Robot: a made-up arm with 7 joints.
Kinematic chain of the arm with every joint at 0, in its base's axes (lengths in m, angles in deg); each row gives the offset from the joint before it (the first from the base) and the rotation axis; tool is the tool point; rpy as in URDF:
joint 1: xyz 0 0 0.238 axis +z
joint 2: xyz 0 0 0 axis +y
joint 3: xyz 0 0 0.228 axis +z
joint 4: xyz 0.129 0 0 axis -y
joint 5: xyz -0.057 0 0.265 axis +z
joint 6: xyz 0 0 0 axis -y
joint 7: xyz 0.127 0 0 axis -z
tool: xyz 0 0 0 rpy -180 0 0
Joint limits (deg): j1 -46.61..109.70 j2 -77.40..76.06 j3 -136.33..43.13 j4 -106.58..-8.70 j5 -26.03..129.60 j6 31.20..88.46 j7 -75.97..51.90
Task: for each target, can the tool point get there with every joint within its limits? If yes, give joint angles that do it. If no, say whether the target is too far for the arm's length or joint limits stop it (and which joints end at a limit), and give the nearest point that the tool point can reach.
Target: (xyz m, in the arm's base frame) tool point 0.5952 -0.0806 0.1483
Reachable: yes | joints -4.71 48.78 -8.31 -63.47 31.19 57.03 -42.48
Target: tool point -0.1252 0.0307 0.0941
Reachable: no: joint limits stop it (at a limit: joint 1, joint 2, joint 4, joint 6) | nearest point -0.2861 0.0753 -0.0870 | short by 0.246 m
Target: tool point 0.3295 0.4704 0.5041
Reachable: yes | joints 53.18 39.77 4.72 -20.77 -3.51 57.37 -6.09
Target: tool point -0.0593 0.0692 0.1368
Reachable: no: joint limits stop it (at a limit: joint 4, joint 6) | nearest point -0.1913 0.2233 -0.0885 | short by 0.303 m
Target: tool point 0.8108 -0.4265 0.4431
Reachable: no: too far | nearest point 0.5690 -0.2993 0.3819 | short by 0.280 m
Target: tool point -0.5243 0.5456 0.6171
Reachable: no: too far | nearest point -0.4060 0.4263 0.5335 | short by 0.188 m
